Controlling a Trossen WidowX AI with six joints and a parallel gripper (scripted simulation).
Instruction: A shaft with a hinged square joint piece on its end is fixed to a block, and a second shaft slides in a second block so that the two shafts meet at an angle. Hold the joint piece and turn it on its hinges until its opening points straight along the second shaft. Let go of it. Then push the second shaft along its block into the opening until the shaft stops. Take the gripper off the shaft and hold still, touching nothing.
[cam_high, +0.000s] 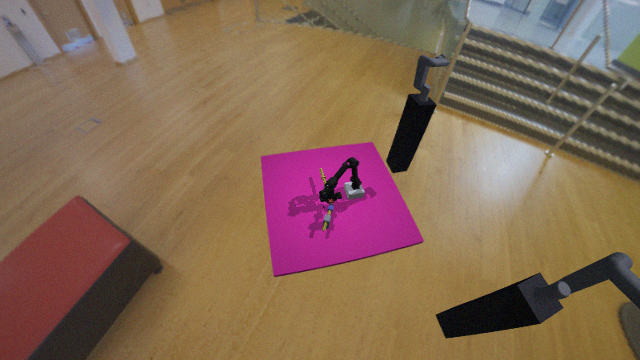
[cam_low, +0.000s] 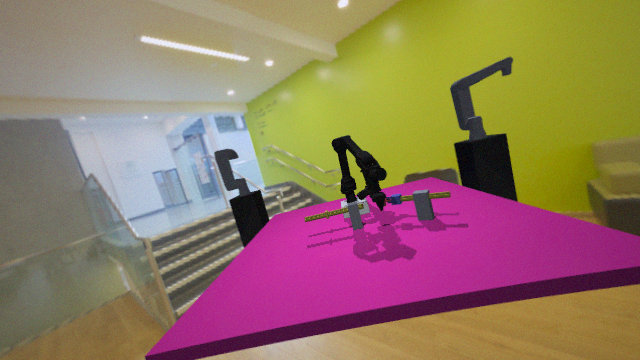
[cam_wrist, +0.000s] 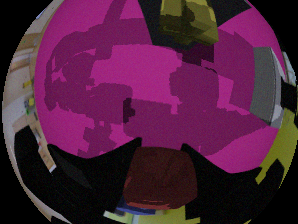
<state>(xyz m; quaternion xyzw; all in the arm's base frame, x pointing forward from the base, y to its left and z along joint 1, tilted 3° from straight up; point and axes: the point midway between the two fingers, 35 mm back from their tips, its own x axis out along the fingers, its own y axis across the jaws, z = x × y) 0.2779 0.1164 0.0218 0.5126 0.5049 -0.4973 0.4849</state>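
Now: the dark red square joint piece 4 cm above my gripper tip and 1 cm to the left of it.
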